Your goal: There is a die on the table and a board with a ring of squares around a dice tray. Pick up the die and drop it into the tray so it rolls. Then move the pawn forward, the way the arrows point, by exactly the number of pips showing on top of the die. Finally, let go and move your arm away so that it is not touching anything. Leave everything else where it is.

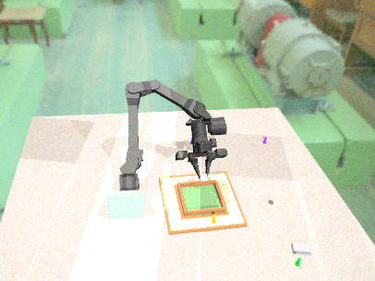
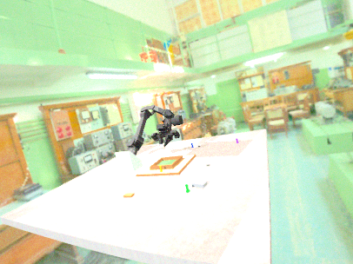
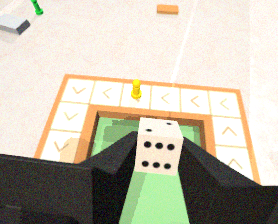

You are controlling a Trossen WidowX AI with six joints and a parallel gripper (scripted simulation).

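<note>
Now: the white die right at my gripper tip. Also, from my gripper tip: yellow pawn (11 cm to the right, 10 cm below, 2 cm ahead); then blue pawn (37 cm to the left, 11 cm below, 5 cm ahead); then grey tile (29 cm ahead, 27 cm to the right, 12 cm below).
</note>
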